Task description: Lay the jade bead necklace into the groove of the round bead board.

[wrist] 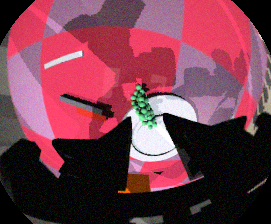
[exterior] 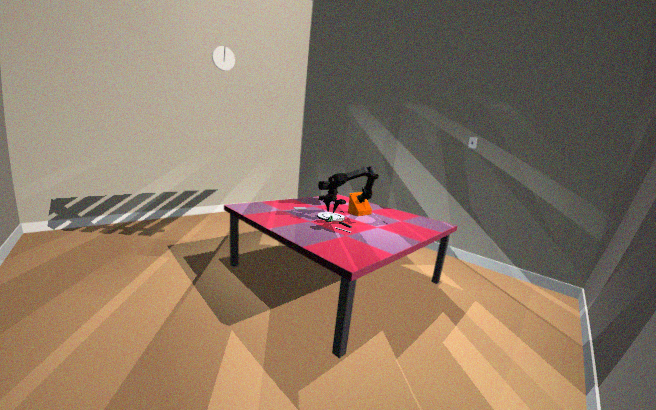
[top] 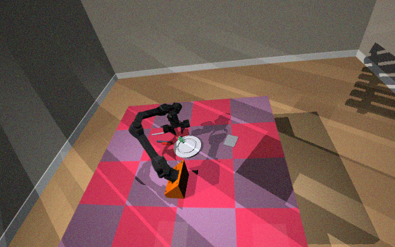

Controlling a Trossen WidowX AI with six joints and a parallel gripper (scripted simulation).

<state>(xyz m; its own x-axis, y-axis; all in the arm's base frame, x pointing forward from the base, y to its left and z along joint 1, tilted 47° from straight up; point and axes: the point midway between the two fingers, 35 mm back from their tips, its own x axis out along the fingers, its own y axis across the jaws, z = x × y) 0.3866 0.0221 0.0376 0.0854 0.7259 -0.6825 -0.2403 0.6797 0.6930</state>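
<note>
The round white bead board is 7 cm behind my gripper tip, 6 cm to the right of it and 5 cm below it. The rest, counted from my gripper tip: red-handled tool (12 cm to the left, 6 cm below, 2 cm behind); then flat grey pad (37 cm to the right, 6 cm below, 4 cm behind); then thin white rod (19 cm to the left, 8 cm ahead, 6 cm below).
</note>
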